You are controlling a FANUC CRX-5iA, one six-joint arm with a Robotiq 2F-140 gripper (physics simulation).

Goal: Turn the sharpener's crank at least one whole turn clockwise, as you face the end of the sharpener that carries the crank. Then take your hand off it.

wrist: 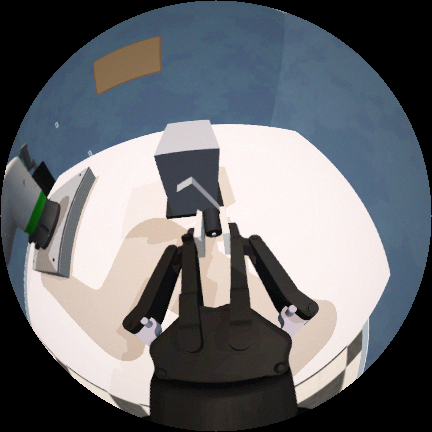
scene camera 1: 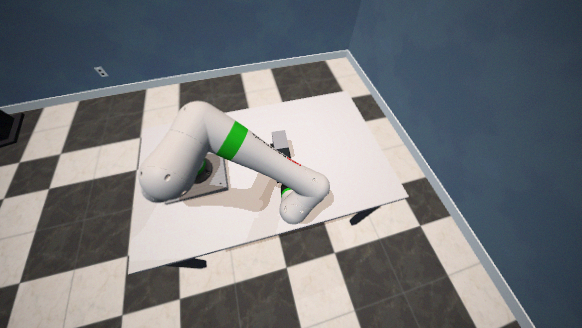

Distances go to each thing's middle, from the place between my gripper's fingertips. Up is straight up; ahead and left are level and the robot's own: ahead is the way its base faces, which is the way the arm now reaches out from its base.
My gripper is now 60 mm to the right of the sharpener (wrist: 188, 148), 40 mm below it and 10 mm past it.
